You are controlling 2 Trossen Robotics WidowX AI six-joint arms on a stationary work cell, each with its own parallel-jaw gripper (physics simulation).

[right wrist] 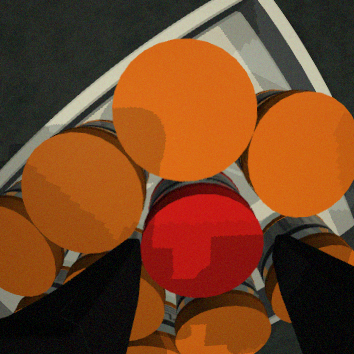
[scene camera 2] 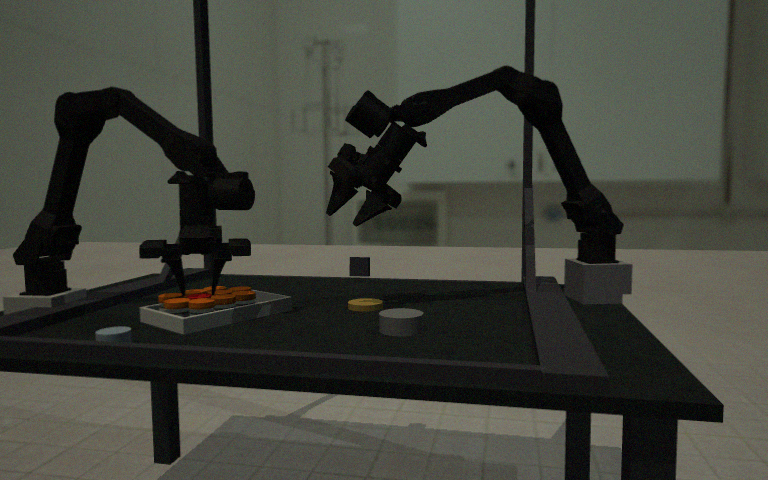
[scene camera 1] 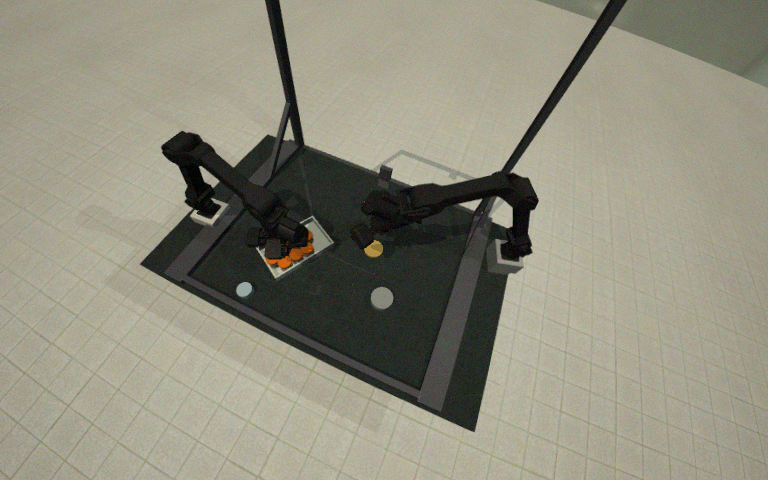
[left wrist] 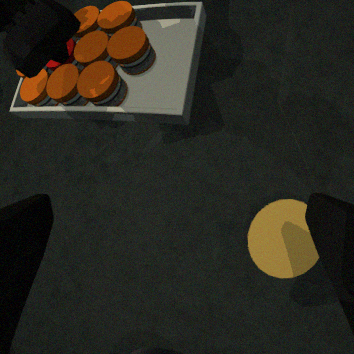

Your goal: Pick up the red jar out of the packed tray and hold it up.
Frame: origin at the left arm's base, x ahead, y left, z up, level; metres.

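Where they show: left gripper, fingertip midpoint: (scene camera 2: pixel 341 220) (left wrist: pixel 181 207); right gripper, fingertip midpoint: (right wrist: pixel 208 249) (scene camera 2: pixel 198 295) (scene camera 1: pixel 283 249) (left wrist: pixel 55 51); left arm's base, origin of the base link: (scene camera 2: pixel 597 261) (scene camera 1: pixel 509 252); right arm's base, origin of the base link: (scene camera 2: pixel 46 292) (scene camera 1: pixel 209 210).
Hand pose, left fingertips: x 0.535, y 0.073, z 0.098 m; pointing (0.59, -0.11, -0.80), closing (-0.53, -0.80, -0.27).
Note:
Each offset is from my left fingertips to the top centre of the thing.
The red jar @[0.041 m left, 0.261 m ahead, 0.133 m down] (scene camera 2: pixel 198 296) (left wrist: pixel 62 57) (right wrist: pixel 200 220) stands in the white tray (scene camera 1: pixel 276 275) (scene camera 2: pixel 164 322) (left wrist: pixel 100 115) (right wrist: pixel 301 55), packed among several orange-lidded jars @[0.054 m left, 0.215 m ahead, 0.133 m down] (scene camera 1: pixel 296 254) @[0.087 m left, 0.245 m ahead, 0.133 m down] (scene camera 2: pixel 201 303) @[0.021 m left, 0.185 m ahead, 0.133 m down] (left wrist: pixel 97 80) (right wrist: pixel 185 100). My right gripper (scene camera 2: pixel 198 292) (right wrist: pixel 208 249) points straight down and is partly open. Its fingertips are on either side of the red lid, low over the tray, with a visible gap at each side in the right wrist view. How deep they reach is unclear. My left gripper (scene camera 2: pixel 342 219) (left wrist: pixel 181 207) is wide open and empty, tilted and high above the table.
A yellow disc @[0.037 m right, 0.044 m back, 0.167 m down] (scene camera 1: pixel 373 249) (scene camera 2: pixel 365 305) (left wrist: pixel 272 240) lies on the table below my left gripper. A grey cylinder @[0.150 m left, 0.100 m back, 0.149 m down] (scene camera 1: pixel 382 297) (scene camera 2: pixel 400 322) stands nearer the front. A pale blue disc @[0.197 m left, 0.351 m ahead, 0.155 m down] (scene camera 1: pixel 244 289) (scene camera 2: pixel 113 333) lies in front of the tray. Dark frame posts rise at the back corners.

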